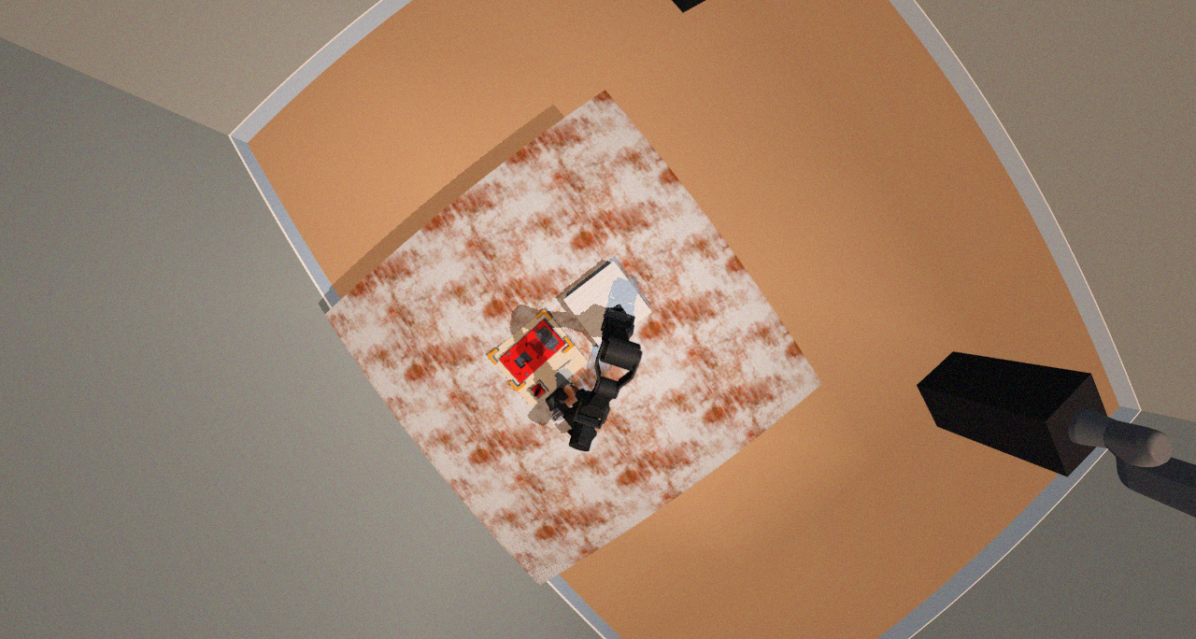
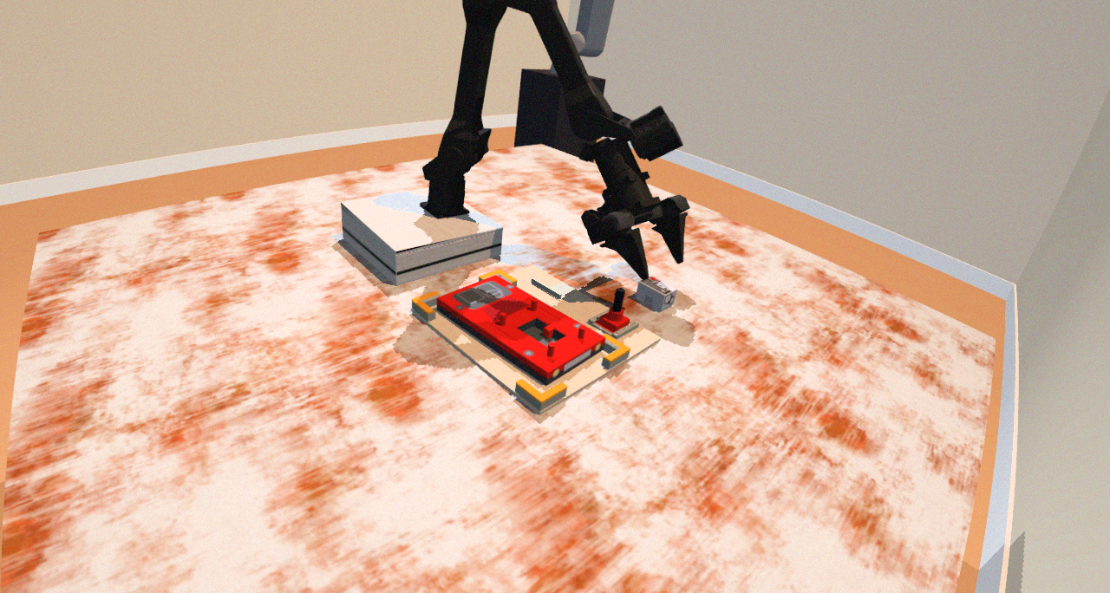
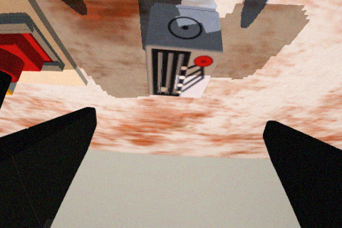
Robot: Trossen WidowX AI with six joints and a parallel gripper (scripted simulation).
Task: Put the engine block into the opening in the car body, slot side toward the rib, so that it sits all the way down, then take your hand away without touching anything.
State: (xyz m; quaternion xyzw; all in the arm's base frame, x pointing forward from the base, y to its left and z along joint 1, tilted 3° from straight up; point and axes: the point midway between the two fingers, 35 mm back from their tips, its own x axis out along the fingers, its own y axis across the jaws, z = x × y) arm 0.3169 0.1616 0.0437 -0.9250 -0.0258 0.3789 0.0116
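Right now the engine block is 4 cm below my gripper tip and 1 cm to the right of it.
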